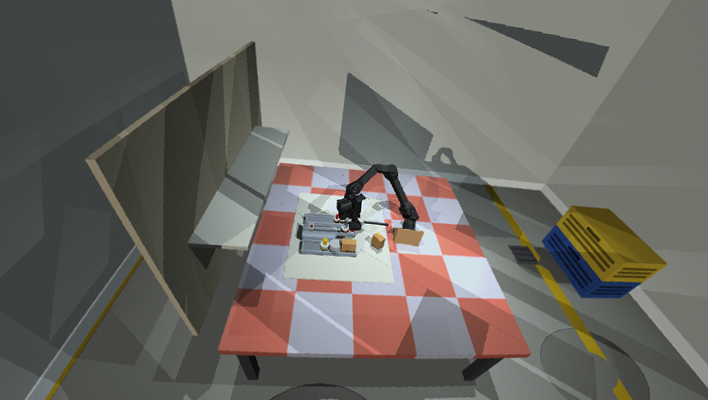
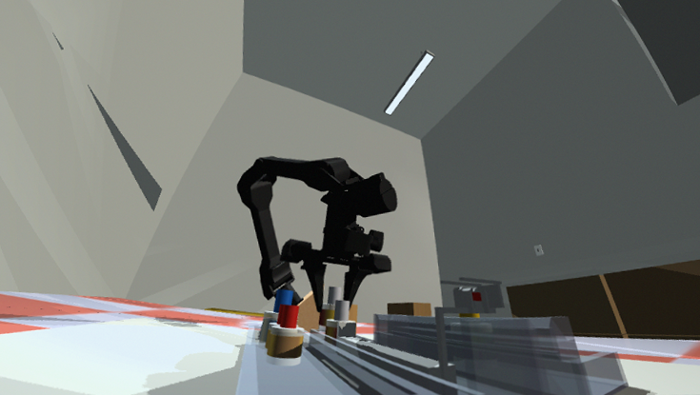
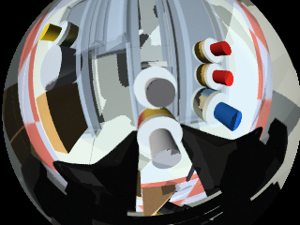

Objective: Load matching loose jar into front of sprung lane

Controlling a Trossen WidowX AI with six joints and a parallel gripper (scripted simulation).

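Right now my gripper tip is 130 mm to the right of the brown box, 10 mm short of it and 10 mm above it. Round my gripper tip: grey lane rack: 150 mm ahead, 40 mm to the left, 30 mm below; tall panel: 620 mm ahead, 350 mm above, 60 mm to the left.
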